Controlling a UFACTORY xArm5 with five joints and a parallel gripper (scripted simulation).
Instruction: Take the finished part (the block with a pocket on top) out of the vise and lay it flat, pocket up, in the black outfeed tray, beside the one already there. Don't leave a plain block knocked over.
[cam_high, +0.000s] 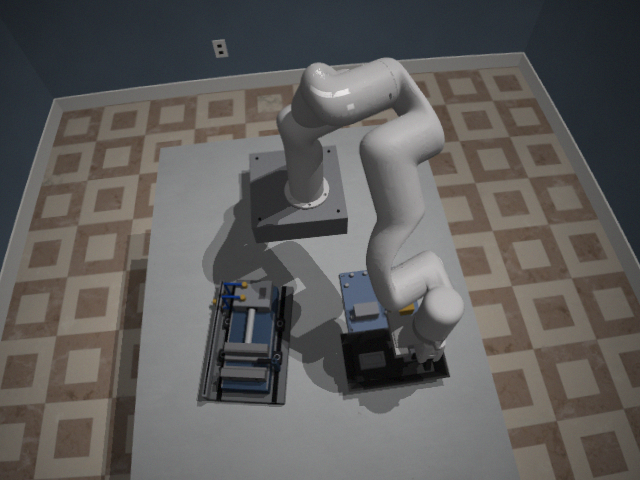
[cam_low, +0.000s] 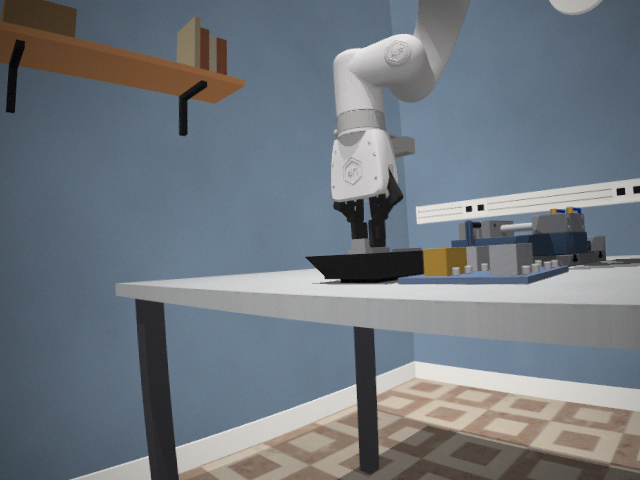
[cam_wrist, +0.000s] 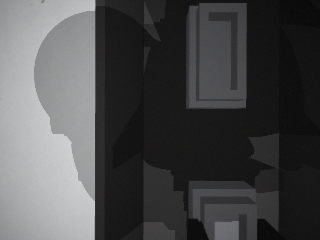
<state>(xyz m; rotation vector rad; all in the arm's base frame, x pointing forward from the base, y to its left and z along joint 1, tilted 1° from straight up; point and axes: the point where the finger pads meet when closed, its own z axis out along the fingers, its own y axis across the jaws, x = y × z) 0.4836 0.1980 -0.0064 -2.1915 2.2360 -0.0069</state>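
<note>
The yellow block lies 12 cm behind my hand, 5 cm below it and 1 cm to the right of it. From my hand the other things lie so: blue vise: 39 cm to the right, 10 cm behind, 3 cm below; then plain grey block: 13 cm behind, 10 cm to the right, 5 cm below; then blue fixture plate: 17 cm behind, 7 cm below, 5 cm to the right.
</note>
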